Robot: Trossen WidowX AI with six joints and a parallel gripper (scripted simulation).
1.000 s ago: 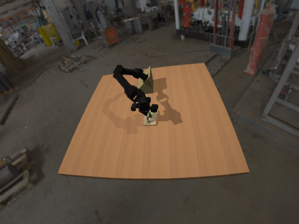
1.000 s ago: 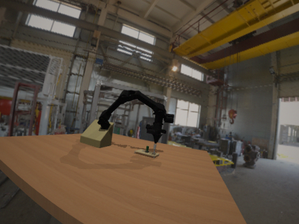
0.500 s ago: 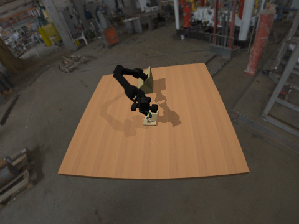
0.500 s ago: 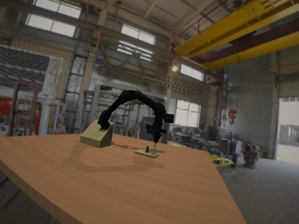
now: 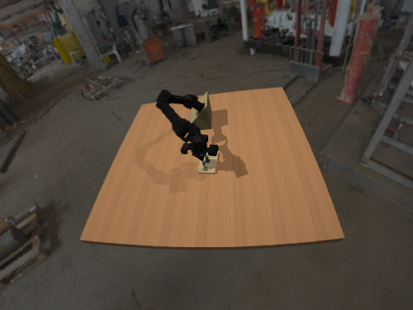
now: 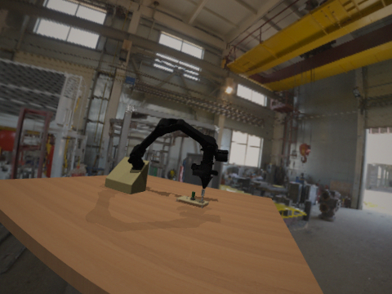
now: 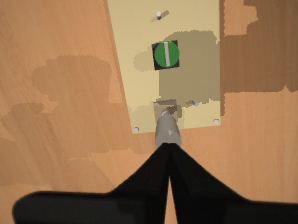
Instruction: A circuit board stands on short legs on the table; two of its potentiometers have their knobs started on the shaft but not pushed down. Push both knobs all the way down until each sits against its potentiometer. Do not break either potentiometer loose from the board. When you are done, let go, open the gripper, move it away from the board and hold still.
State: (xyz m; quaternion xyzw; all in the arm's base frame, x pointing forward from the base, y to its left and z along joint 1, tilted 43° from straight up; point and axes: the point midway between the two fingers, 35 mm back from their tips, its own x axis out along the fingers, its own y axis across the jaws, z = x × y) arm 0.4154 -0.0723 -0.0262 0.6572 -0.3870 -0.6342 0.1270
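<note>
My gripper tip is 20 mm above the grey knob.
</note>
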